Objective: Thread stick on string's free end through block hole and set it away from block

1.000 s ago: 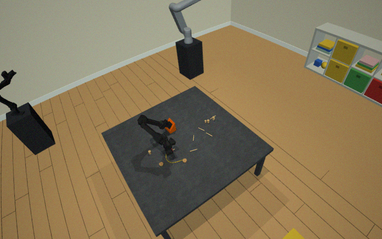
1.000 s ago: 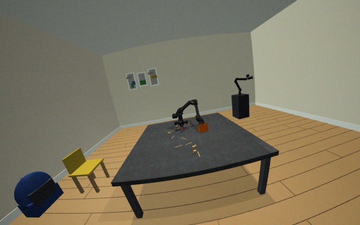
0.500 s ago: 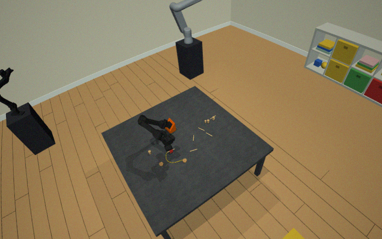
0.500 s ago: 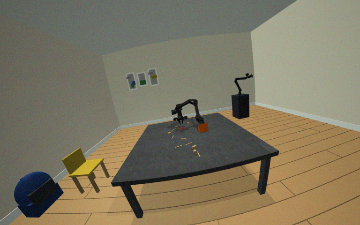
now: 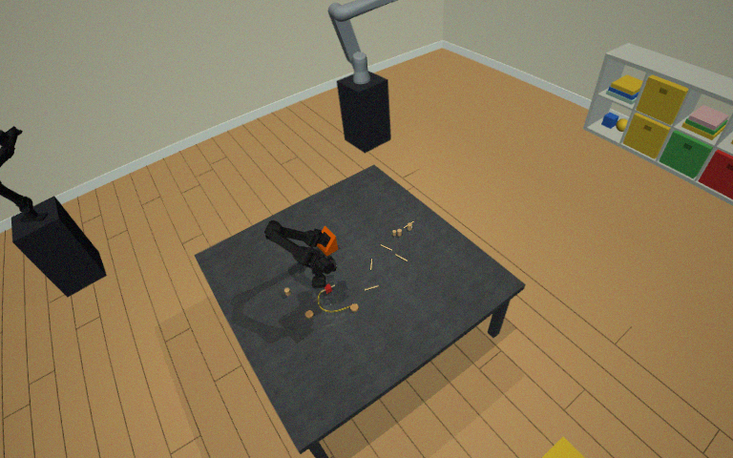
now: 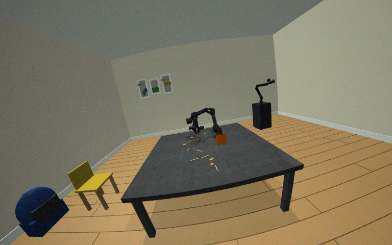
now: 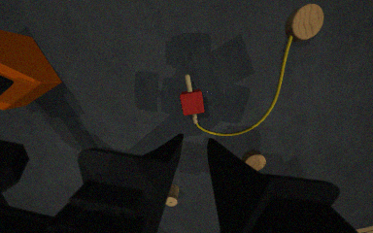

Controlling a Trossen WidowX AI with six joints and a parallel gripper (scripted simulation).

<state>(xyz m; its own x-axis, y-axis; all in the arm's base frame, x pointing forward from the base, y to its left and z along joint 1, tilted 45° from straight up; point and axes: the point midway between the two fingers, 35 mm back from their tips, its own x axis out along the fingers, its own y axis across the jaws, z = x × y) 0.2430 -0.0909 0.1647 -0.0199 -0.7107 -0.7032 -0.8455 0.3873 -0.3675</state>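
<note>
The red block lies 7 cm below my gripper tip, 2 cm to the left of it and 1 cm ahead of it. Round my gripper tip: round wooden button (18 cm ahead, 8 cm below, 6 cm to the left); then thin wooden stick (7 cm below, 1 cm to the left).
</note>
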